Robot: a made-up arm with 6 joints.
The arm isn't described. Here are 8 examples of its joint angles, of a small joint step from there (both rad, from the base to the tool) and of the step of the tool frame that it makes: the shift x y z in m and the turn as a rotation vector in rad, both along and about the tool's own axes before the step.
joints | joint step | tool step
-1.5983 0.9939 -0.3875 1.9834 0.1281 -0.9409 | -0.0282 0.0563 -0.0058 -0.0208 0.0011 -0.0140 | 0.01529 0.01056 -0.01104 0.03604 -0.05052 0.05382
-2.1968 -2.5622 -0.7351 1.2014 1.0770 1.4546 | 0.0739 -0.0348 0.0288 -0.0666 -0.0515 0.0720 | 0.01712 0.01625 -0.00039 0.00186 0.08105 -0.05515
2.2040 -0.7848 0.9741 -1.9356 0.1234 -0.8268 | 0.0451 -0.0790 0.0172 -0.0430 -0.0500 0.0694 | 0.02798 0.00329 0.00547 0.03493 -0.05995 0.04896
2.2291 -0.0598 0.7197 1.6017 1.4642 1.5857 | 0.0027 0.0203 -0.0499 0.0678 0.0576 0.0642 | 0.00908 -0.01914 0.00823 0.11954 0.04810 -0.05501
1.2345 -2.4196 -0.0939 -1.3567 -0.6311 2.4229 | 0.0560 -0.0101 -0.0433 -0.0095 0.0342 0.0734 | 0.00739 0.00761 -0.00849 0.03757 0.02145 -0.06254
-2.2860 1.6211 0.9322 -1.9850 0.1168 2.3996 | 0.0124 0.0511 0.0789 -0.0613 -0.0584 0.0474 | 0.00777 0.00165 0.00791 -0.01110 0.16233 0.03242
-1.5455 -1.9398 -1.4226 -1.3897 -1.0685 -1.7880 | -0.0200 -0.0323 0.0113 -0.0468 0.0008 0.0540 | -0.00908 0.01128 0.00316 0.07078 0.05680 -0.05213
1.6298 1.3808 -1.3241 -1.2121 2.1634 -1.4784 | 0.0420 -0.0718 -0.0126 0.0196 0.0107 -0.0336 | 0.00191 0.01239 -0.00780 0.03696 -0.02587 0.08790
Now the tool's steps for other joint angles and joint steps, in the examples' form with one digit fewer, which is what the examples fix.
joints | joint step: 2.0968 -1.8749 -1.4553 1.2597 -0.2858 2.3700 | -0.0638 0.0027 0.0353 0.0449 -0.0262 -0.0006
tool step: -0.0030 -0.0023 -0.0159 -0.0418 -0.0118 0.0029
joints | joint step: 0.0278 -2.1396 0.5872 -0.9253 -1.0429 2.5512 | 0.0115 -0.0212 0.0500 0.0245 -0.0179 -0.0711
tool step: -0.0166 -0.0134 -0.0016 -0.0747 0.0000 0.1007
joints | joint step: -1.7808 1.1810 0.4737 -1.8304 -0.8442 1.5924 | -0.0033 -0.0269 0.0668 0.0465 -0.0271 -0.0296
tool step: -0.0253 0.0044 -0.0102 -0.0657 -0.0456 0.1095
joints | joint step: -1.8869 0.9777 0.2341 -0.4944 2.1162 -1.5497 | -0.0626 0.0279 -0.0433 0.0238 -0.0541 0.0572
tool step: 0.0002 -0.0115 -0.0036 -0.0131 0.0038 -0.0754
